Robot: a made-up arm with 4 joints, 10 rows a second.
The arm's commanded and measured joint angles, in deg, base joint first. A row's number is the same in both.
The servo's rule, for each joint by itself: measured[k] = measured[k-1] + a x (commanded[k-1-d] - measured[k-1]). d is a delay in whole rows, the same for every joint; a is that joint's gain. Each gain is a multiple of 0.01, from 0.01 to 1. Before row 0 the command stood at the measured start. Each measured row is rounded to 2 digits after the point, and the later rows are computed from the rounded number. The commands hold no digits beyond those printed.
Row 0, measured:
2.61 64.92 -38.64 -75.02
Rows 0 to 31, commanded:
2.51 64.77 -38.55 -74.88
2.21 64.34 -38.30 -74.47
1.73 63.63 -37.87 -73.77
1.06 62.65 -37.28 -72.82
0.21 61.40 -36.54 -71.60
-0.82 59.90 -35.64 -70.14
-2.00 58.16 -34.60 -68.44
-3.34 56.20 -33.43 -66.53
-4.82 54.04 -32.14 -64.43
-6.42 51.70 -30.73 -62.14
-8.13 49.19 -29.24 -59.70
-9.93 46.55 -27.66 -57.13
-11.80 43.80 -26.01 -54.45
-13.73 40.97 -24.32 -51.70
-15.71 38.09 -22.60 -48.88
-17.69 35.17 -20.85 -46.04
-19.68 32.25 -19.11 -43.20
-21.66 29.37 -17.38 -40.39
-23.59 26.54 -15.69 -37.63
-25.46 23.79 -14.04 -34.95
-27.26 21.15 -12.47 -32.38
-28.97 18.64 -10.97 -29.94
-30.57 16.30 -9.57 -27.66
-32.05 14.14 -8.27 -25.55
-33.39 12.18 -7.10 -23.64
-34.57 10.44 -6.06 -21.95
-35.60 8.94 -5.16 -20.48
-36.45 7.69 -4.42 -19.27
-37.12 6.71 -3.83 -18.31
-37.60 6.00 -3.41 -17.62
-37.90 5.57 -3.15 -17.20
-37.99 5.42 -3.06 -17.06
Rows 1 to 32, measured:
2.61 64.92 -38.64 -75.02
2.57 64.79 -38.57 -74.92
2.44 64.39 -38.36 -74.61
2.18 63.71 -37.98 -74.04
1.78 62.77 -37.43 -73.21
1.21 61.55 -36.74 -72.12
0.48 60.08 -35.88 -70.77
-0.41 58.37 -34.88 -69.19
-1.46 56.44 -33.75 -67.38
-2.67 54.30 -32.49 -65.37
-4.02 51.99 -31.12 -63.17
-5.50 49.50 -29.65 -60.81
-7.09 46.87 -28.10 -58.31
-8.79 44.14 -26.47 -55.69
-10.57 41.32 -24.79 -52.98
-12.42 38.45 -23.08 -50.19
-14.32 35.53 -21.34 -47.37
-16.25 32.61 -19.60 -44.53
-18.20 29.73 -17.87 -41.71
-20.14 26.89 -16.17 -38.94
-22.06 24.13 -14.51 -36.23
-23.93 21.48 -12.92 -33.61
-25.74 18.95 -11.40 -31.11
-27.48 16.59 -9.97 -28.76
-29.13 14.41 -8.64 -26.58
-30.66 12.43 -7.44 -24.58
-32.07 10.66 -6.36 -22.79
-33.34 9.13 -5.42 -21.22
-34.46 7.85 -4.64 -19.89
-35.42 6.84 -4.01 -18.82
-36.20 6.09 -3.54 -18.00
-36.81 5.63 -3.24 -17.46
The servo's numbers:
d 1
a 0.36 0.89 0.78 0.68

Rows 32 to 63, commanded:
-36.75 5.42 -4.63 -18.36
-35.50 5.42 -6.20 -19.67
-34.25 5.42 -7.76 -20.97
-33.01 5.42 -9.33 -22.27
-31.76 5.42 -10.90 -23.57
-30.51 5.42 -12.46 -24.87
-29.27 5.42 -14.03 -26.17
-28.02 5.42 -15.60 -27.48
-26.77 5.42 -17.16 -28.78
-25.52 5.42 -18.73 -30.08
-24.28 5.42 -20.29 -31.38
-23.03 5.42 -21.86 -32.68
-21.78 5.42 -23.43 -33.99
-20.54 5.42 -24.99 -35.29
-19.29 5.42 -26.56 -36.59
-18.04 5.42 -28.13 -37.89
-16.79 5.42 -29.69 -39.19
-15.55 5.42 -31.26 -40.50
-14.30 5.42 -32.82 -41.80
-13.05 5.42 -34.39 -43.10
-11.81 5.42 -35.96 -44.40
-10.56 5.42 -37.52 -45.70
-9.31 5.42 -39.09 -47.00
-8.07 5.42 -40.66 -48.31
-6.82 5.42 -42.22 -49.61
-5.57 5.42 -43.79 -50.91
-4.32 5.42 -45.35 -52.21
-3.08 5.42 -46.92 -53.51
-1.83 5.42 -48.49 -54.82
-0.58 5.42 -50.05 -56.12
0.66 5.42 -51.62 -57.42
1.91 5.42 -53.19 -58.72
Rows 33 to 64, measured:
-37.23 5.44 -3.10 -17.19
-37.06 5.42 -4.29 -17.99
-36.50 5.42 -5.78 -19.13
-35.69 5.42 -7.32 -20.38
-34.73 5.42 -8.89 -21.67
-33.66 5.42 -10.46 -22.96
-32.53 5.42 -12.02 -24.26
-31.36 5.42 -13.59 -25.56
-30.16 5.42 -15.16 -26.87
-28.94 5.42 -16.72 -28.17
-27.71 5.42 -18.29 -29.47
-26.48 5.42 -19.85 -30.77
-25.24 5.42 -21.42 -32.07
-23.99 5.42 -22.99 -33.38
-22.75 5.42 -24.55 -34.68
-21.50 5.42 -26.12 -35.98
-20.25 5.42 -27.69 -37.28
-19.00 5.42 -29.25 -38.58
-17.76 5.42 -30.82 -39.89
-16.51 5.42 -32.38 -41.19
-15.26 5.42 -33.95 -42.49
-14.02 5.42 -35.52 -43.79
-12.77 5.42 -37.08 -45.09
-11.52 5.42 -38.65 -46.39
-10.28 5.42 -40.22 -47.70
-9.03 5.42 -41.78 -49.00
-7.78 5.42 -43.35 -50.30
-6.53 5.42 -44.91 -51.60
-5.29 5.42 -46.48 -52.90
-4.04 5.42 -48.05 -54.21
-2.79 5.42 -49.61 -55.51
-1.55 5.42 -51.18 -56.81

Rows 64 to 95, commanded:
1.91 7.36 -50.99 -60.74
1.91 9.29 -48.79 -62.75
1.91 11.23 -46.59 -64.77
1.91 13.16 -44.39 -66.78
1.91 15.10 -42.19 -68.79
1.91 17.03 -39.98 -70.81
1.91 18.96 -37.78 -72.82
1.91 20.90 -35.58 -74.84
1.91 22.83 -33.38 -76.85
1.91 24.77 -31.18 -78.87
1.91 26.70 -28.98 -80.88
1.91 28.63 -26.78 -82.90
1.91 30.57 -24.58 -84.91
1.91 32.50 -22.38 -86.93
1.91 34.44 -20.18 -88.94
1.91 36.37 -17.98 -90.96
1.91 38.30 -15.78 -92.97
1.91 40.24 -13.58 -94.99
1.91 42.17 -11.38 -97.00
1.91 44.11 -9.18 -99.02
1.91 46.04 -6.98 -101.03
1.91 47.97 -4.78 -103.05
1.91 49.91 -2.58 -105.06
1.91 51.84 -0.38 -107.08
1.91 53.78 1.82 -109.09
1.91 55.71 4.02 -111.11
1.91 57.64 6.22 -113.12
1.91 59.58 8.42 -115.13
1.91 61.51 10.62 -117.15
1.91 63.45 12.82 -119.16
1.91 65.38 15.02 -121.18
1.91 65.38 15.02 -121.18
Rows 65 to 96, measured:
-0.30 5.42 -52.75 -58.11
0.50 7.15 -51.38 -59.90
1.01 9.05 -49.36 -61.84
1.33 10.99 -47.20 -63.83
1.54 12.92 -45.01 -65.84
1.67 14.86 -42.81 -67.85
1.76 16.79 -40.60 -69.86
1.81 18.72 -38.40 -71.87
1.85 20.66 -36.20 -73.89
1.87 22.59 -34.00 -75.90
1.88 24.53 -31.80 -77.92
1.89 26.46 -29.60 -79.93
1.90 28.39 -27.40 -81.95
1.90 30.33 -25.20 -83.96
1.90 32.26 -23.00 -85.98
1.90 34.20 -20.80 -87.99
1.90 36.13 -18.60 -90.01
1.90 38.06 -16.40 -92.02
1.90 40.00 -14.20 -94.04
1.90 41.93 -12.00 -96.05
1.90 43.87 -9.80 -98.07
1.90 45.80 -7.60 -100.08
1.90 47.73 -5.40 -102.10
1.90 49.67 -3.20 -104.11
1.90 51.60 -1.00 -106.13
1.90 53.54 1.20 -108.14
1.90 55.47 3.40 -110.16
1.90 57.40 5.60 -112.17
1.90 59.34 7.80 -114.18
1.90 61.27 10.00 -116.20
1.90 63.21 12.20 -118.21
1.90 65.14 14.40 -120.23

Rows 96 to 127, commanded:
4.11 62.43 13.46 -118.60
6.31 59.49 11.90 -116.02
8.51 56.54 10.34 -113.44
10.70 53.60 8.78 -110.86
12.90 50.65 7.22 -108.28
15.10 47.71 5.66 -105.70
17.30 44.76 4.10 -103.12
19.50 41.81 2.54 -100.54
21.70 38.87 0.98 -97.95
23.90 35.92 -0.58 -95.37
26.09 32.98 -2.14 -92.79
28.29 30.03 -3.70 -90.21
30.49 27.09 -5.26 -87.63
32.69 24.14 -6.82 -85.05
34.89 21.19 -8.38 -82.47
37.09 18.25 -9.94 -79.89
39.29 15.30 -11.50 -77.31
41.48 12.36 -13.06 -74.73
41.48 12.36 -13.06 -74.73
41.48 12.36 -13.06 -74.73
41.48 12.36 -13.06 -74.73
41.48 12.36 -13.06 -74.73
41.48 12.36 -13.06 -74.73
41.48 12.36 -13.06 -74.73
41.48 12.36 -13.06 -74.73
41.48 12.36 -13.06 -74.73
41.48 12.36 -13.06 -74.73
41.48 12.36 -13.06 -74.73
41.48 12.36 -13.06 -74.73
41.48 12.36 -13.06 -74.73
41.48 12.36 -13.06 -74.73
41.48 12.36 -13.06 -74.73
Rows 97 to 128, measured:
1.90 65.35 14.88 -120.88
2.70 62.75 13.77 -119.33
4.00 59.85 12.31 -117.08
5.62 56.90 10.77 -114.60
7.45 53.96 9.22 -112.06
9.41 51.01 7.66 -109.49
11.46 48.07 6.10 -106.91
13.56 45.12 4.54 -104.33
15.70 42.17 2.98 -101.75
17.86 39.23 1.42 -99.17
20.03 36.28 -0.14 -96.59
22.21 33.34 -1.70 -94.01
24.40 30.39 -3.26 -91.43
26.59 27.45 -4.82 -88.85
28.79 24.50 -6.38 -86.27
30.99 21.55 -7.94 -83.69
33.19 18.61 -9.50 -81.11
35.39 15.66 -11.06 -78.53
37.58 12.72 -12.62 -75.95
38.98 12.40 -12.96 -75.12
39.88 12.36 -13.04 -74.85
40.46 12.36 -13.06 -74.77
40.83 12.36 -13.06 -74.74
41.06 12.36 -13.06 -74.73
41.21 12.36 -13.06 -74.73
41.31 12.36 -13.06 -74.73
41.37 12.36 -13.06 -74.73
41.41 12.36 -13.06 -74.73
41.44 12.36 -13.06 -74.73
41.45 12.36 -13.06 -74.73
41.46 12.36 -13.06 -74.73
41.47 12.36 -13.06 -74.73

